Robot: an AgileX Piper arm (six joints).
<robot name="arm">
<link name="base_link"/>
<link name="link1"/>
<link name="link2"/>
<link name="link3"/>
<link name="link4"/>
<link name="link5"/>
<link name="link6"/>
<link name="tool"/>
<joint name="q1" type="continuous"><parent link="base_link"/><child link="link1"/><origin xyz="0 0 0.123"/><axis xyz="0 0 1"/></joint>
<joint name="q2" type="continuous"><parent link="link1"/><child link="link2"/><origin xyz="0 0 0" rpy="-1.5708 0 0"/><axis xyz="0 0 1"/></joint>
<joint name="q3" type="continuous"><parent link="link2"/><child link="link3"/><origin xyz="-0.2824 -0.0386 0"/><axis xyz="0 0 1"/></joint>
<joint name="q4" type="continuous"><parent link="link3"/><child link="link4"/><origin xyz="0.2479 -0.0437 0" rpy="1.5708 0 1.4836"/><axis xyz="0 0 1"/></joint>
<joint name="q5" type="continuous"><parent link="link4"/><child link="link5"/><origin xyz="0 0 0" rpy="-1.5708 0 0"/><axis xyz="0 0 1"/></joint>
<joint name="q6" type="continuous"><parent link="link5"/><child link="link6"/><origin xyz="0 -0.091 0" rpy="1.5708 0 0"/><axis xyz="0 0 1"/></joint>
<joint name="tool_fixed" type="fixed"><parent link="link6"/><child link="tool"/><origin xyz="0 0 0"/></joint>
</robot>
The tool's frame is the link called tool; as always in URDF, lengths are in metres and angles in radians. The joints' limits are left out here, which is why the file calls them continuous.
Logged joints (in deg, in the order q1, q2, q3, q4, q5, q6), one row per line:
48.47, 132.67, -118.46, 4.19, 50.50, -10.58
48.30, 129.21, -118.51, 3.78, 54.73, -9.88
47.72, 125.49, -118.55, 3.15, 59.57, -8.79
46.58, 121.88, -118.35, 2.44, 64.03, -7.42
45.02, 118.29, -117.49, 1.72, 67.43, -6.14
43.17, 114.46, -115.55, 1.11, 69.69, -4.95
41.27, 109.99, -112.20, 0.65, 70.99, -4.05
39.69, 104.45, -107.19, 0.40, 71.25, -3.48
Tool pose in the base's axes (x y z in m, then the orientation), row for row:
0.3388, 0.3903, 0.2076, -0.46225, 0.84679, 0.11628, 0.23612
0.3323, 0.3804, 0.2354, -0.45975, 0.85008, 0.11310, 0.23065
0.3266, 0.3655, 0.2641, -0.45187, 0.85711, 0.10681, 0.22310
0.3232, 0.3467, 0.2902, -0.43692, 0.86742, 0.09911, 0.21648
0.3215, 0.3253, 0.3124, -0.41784, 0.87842, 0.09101, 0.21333
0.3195, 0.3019, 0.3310, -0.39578, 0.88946, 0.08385, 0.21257
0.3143, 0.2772, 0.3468, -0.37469, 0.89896, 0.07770, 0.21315
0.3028, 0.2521, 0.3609, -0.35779, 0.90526, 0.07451, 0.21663
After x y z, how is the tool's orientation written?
As a quaternion, x y z w.
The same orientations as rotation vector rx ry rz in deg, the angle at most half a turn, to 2 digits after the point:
-72.63, 133.05, 18.27
-72.45, 133.95, 17.82
-71.49, 135.60, 16.90
-69.37, 137.71, 15.73
-66.45, 139.69, 14.47
-62.96, 141.50, 13.34
-59.59, 142.97, 12.36
-56.80, 143.71, 11.83

